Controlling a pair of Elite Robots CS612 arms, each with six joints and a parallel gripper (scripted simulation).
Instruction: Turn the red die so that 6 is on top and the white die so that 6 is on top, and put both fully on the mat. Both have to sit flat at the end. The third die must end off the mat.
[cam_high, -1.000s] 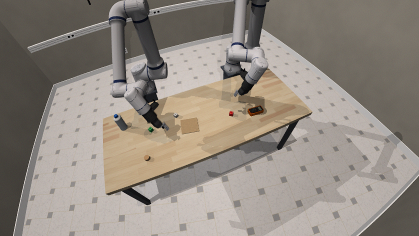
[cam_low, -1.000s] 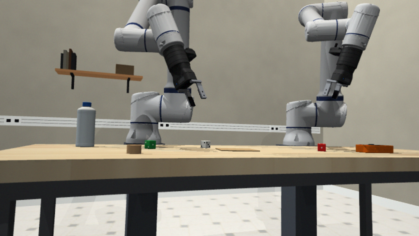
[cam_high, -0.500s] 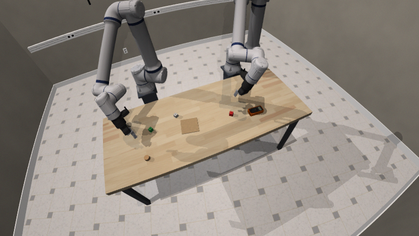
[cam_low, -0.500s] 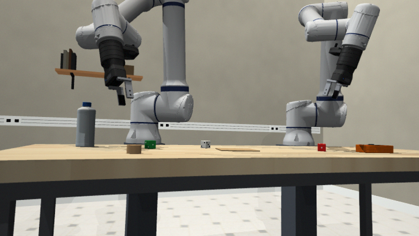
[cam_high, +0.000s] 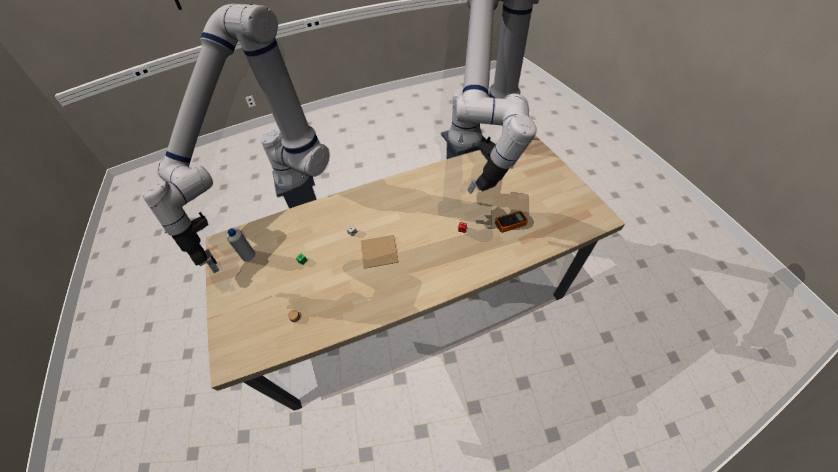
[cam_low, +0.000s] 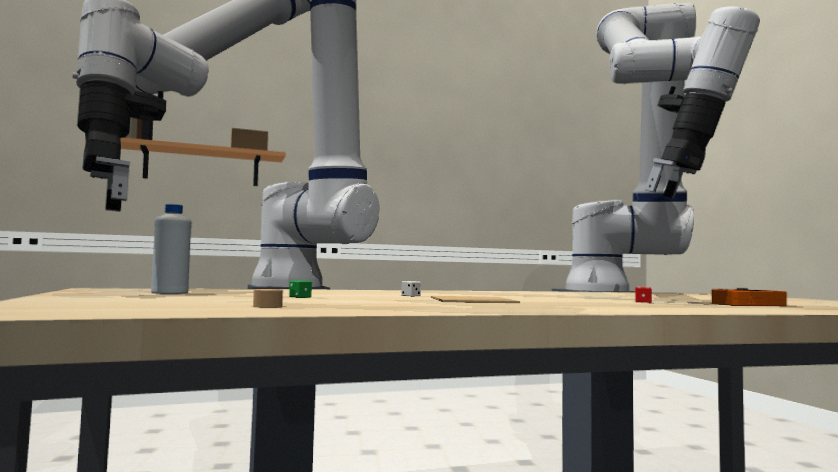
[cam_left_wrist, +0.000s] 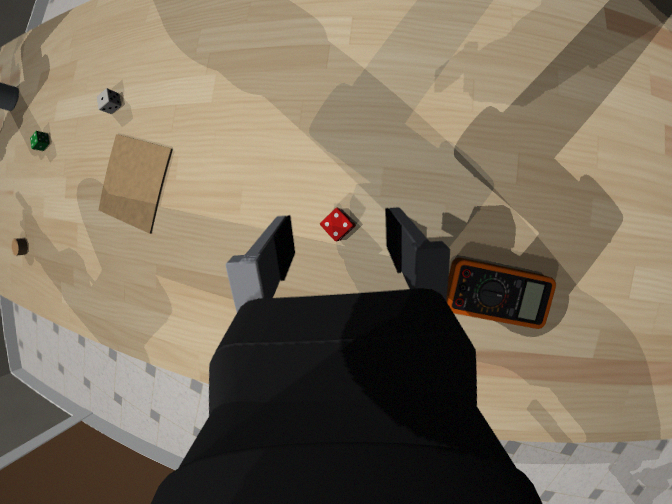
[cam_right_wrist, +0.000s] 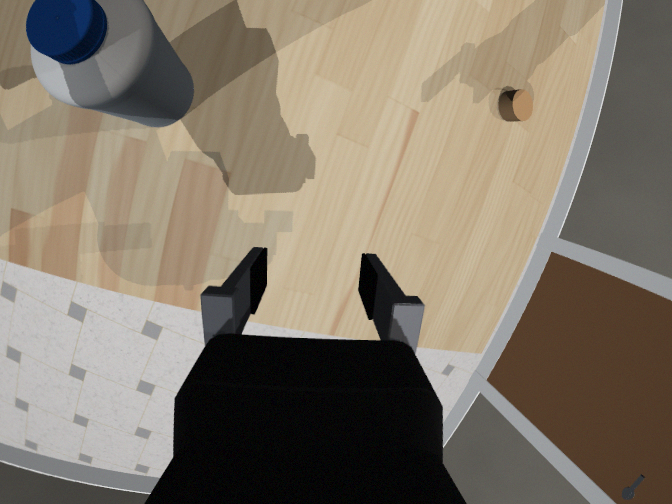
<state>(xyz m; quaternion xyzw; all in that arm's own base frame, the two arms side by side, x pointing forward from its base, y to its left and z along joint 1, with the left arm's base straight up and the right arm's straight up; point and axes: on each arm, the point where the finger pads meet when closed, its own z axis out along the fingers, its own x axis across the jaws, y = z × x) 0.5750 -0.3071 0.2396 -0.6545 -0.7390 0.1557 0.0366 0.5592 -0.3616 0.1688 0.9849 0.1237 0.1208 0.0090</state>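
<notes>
Right now the green die is 50 mm behind my left hand, 720 mm to the right of it and 220 mm below it. From my left hand the other things lie so: red die 40 mm to the right, 220 mm below; then brown mat 400 mm to the right, 240 mm below; then orange multimeter 40 mm ahead, 170 mm to the left, 220 mm below.
</notes>
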